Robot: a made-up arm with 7 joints.
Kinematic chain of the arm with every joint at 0, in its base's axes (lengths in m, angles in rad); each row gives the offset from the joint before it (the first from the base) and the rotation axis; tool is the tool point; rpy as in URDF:
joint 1: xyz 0 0 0.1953 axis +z
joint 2: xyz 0 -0.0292 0.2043 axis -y
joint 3: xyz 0 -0.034 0.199 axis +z
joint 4: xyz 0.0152 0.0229 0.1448 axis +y
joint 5: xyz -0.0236 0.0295 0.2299 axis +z
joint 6: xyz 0 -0.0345 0.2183 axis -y
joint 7: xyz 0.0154 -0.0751 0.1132 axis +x
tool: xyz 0 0 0 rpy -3.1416 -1.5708 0
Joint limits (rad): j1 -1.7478..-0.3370 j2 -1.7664..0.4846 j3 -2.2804..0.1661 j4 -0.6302..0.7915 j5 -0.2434..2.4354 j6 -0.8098..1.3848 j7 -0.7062..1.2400
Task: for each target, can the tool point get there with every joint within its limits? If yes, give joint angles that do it. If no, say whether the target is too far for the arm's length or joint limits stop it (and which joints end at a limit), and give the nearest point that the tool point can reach.
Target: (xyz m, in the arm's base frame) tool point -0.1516 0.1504 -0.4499
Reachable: no: joint limits stop it (at a limit: joint 1, joint 2, joint 4, joint 5, joint 6) | nearest point -0.2074 -0.4633 -0.1587 | short by 0.682 m
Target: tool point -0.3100 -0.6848 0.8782
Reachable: yes | joints -1.3944 -0.8723 -1.4087 0.5611 1.1445 0.4677 -0.4752
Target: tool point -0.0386 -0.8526 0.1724
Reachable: yes | joints -1.4032 -1.4500 -0.1966 0.5973 0.4396 0.2247 0.3991
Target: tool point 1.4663 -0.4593 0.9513
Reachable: no: too far | nearest point 0.8144 -0.2841 0.7095 | short by 0.717 m
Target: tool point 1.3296 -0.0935 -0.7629
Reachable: no: too far | nearest point 0.6969 -0.1365 -0.1005 | short by 0.917 m
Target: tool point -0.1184 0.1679 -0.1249
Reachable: no: joint limits stop it (at a limit: joint 1, joint 2, joint 4, joint 6) | nearest point -0.2166 -0.4617 -0.1564 | short by 0.638 m
